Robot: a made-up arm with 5 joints.
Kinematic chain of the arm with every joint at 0, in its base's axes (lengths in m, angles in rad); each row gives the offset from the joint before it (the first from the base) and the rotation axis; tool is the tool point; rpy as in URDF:
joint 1: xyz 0.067 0 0.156 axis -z
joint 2: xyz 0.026 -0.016 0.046 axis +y
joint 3: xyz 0.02 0 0.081 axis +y
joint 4: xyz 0.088 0 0.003 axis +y
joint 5: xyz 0.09 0.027 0 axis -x
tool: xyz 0 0 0 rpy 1.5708 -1.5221 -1.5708
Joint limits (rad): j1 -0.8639..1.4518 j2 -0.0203..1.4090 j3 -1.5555..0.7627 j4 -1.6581..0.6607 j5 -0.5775..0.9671
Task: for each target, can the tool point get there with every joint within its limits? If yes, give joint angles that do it. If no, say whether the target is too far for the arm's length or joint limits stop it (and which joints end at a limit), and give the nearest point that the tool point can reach.
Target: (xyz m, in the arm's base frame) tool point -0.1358 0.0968 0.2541
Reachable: no: joint limits stop it (at a limit: joint 2, joint 3, joint 4) | nearest point 0.0219 0.0215 0.3631 | short by 0.206 m
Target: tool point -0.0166 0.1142 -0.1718
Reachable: no: too far | nearest point 0.1059 0.0625 0.0210 | short by 0.234 m
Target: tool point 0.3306 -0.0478 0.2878
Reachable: yes | joints 0.2204 0.8510 -1.3037 0.3828 -0.0195
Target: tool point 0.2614 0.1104 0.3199
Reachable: yes | joints -0.4671 0.5270 -0.3203 -1.1541 -0.2671
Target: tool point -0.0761 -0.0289 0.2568
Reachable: no: joint limits stop it (at a limit: joint 2, joint 3, joint 4) | nearest point 0.0181 -0.0099 0.3631 | short by 0.143 m
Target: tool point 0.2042 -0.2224 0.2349
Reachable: yes | joints 1.0603 0.5496 -0.4441 0.1124 -0.0288
